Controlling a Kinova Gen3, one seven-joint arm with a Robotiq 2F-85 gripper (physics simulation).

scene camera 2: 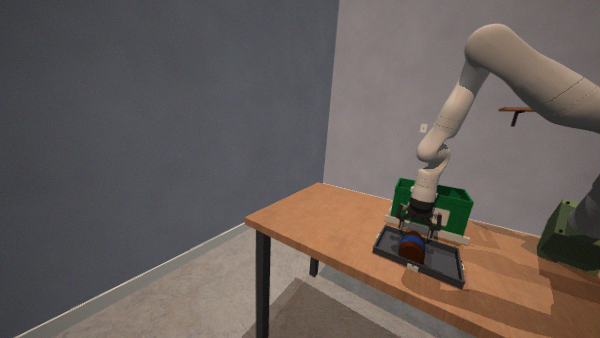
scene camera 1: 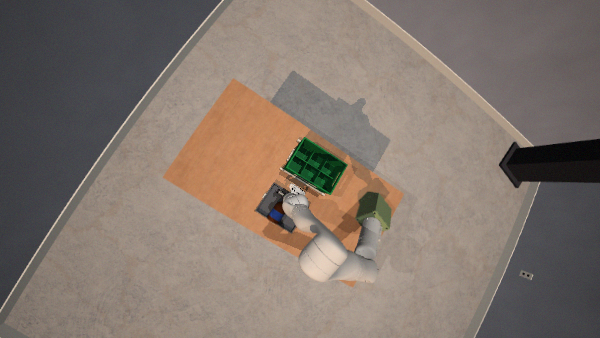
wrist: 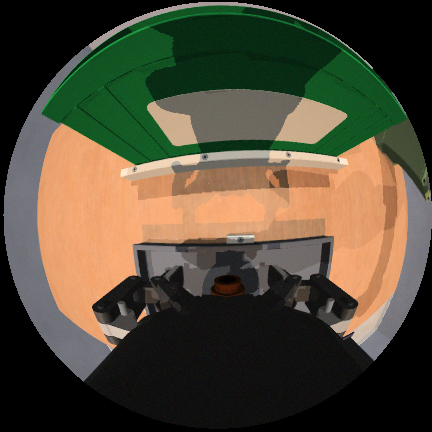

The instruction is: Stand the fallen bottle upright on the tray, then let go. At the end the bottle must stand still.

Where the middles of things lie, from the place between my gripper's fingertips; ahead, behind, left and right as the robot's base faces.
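Labels:
Dark grey tray (scene camera 2: 442, 262): my gripper 6 cm to the right of it, 3 cm past it, 3 cm above it. From my hand: pale rail (wrist: 235, 158) 2 cm below, 13 cm to the right; green crate (scene camera 2: 455, 205) 22 cm to the right, 5 cm above, 2 cm ahead.

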